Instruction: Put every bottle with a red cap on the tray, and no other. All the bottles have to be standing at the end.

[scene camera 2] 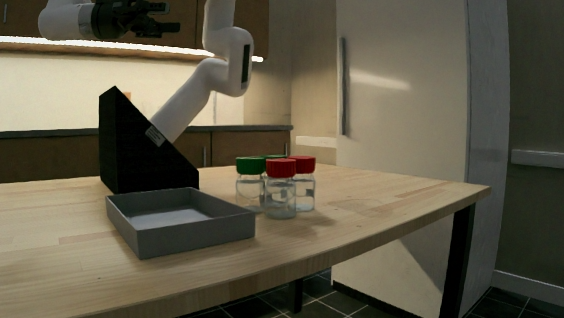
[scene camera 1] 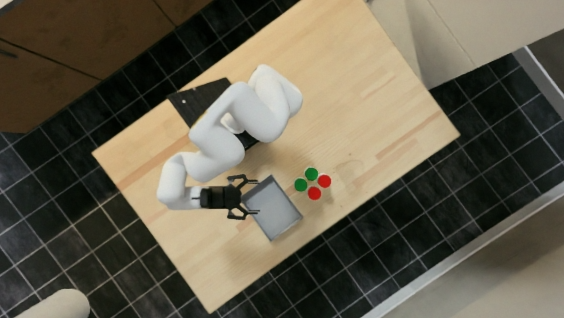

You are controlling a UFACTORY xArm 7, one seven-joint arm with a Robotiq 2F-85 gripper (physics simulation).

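Observation:
Four clear bottles stand upright, close together, on the table right of the tray. One red-capped bottle (scene camera 1: 314,193) (scene camera 2: 281,168) is nearest scene camera 2; the other red-capped bottle (scene camera 1: 324,181) (scene camera 2: 305,164) is behind it to the right. One green-capped bottle (scene camera 1: 300,185) (scene camera 2: 250,166) is nearest the tray; the other green-capped bottle (scene camera 1: 311,174) (scene camera 2: 274,157) is largely hidden behind the others in the scene camera 2 view. The grey tray (scene camera 1: 288,229) (scene camera 2: 200,235) holds no bottle. My gripper (scene camera 1: 255,197) (scene camera 2: 173,18) is open and empty, pointing sideways high above the table, away from the bottles.
The wooden table (scene camera 1: 400,100) (scene camera 2: 400,202) carries everything. The black arm mount (scene camera 1: 195,102) (scene camera 2: 130,155) stands behind the tray in the scene camera 2 view. The tray has low raised walls. The table's front edge runs near the tray and bottles.

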